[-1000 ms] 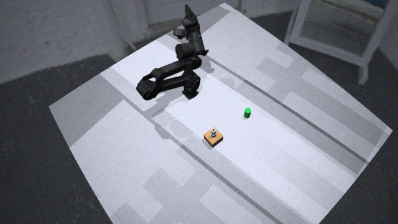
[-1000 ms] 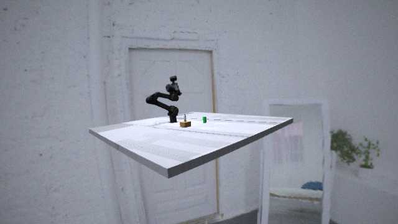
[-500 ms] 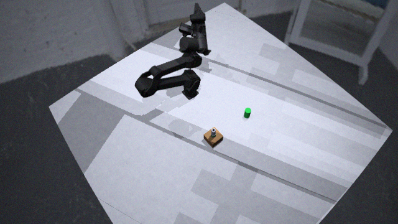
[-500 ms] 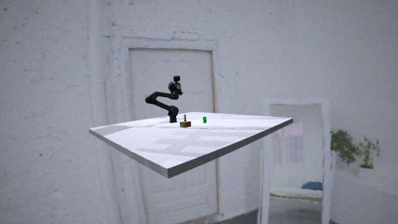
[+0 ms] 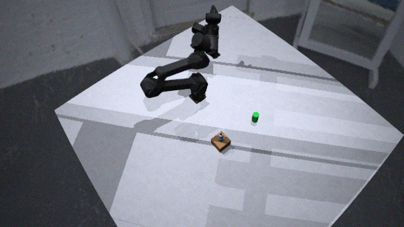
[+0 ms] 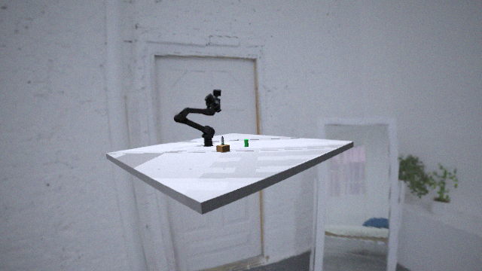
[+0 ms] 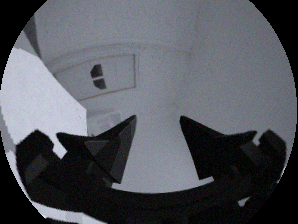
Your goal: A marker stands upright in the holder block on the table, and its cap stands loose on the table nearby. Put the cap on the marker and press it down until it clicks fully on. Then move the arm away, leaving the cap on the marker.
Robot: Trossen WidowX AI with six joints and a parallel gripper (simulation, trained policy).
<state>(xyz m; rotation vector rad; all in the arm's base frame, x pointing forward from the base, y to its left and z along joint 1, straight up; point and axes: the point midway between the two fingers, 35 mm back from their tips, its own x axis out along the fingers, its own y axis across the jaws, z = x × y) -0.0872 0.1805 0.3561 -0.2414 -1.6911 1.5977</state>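
Right now the green cap is 390 mm ahead of my gripper tip, 80 mm to the right of it and 340 mm below it. From my gripper tip the other things lie so: brown holder block (380 mm ahead, 280 mm to the right, 350 mm below).
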